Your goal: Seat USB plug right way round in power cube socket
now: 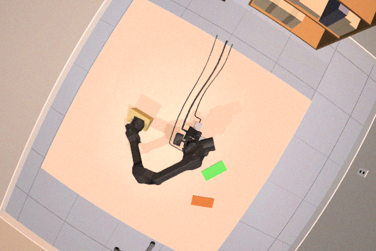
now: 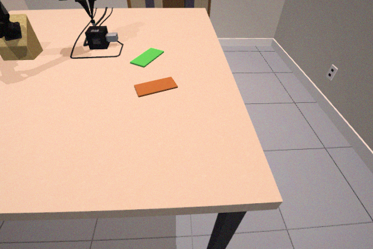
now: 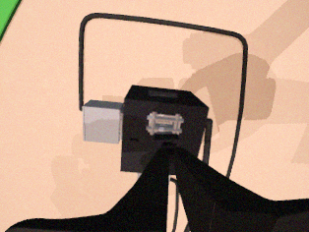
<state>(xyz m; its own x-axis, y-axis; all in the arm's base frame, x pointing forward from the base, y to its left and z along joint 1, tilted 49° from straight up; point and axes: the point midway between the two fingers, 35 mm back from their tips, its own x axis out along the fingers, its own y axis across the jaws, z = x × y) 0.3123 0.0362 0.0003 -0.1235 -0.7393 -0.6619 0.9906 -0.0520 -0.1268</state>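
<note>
Now: the USB plug 2 cm below my gripper tip. From my gripper tip the other things lie so: green card (21 cm ahead, 12 cm to the right, 13 cm below); then orange card (23 cm ahead, 34 cm to the right, 13 cm below); then USB socket (1 cm to the left, 7 cm below).
</note>
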